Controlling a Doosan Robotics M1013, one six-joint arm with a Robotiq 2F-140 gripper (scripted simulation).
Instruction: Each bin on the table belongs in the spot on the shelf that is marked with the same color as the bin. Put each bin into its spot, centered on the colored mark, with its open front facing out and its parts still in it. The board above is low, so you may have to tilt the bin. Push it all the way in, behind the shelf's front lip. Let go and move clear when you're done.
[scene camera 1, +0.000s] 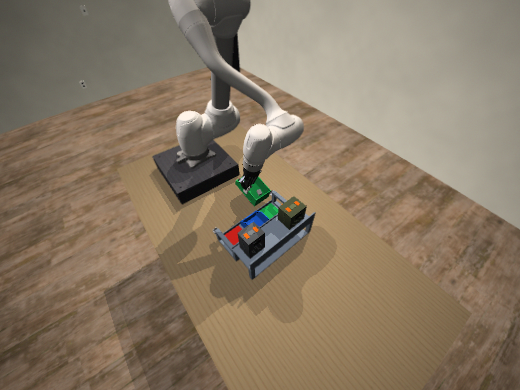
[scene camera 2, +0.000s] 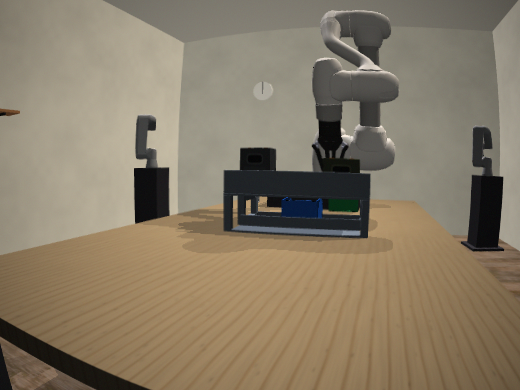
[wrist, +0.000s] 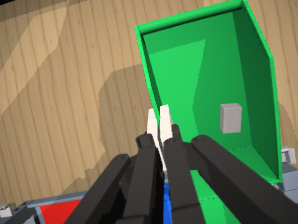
Labels:
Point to the gripper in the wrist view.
161, 119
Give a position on a green bin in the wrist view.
193, 68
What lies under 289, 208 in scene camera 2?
A blue bin.

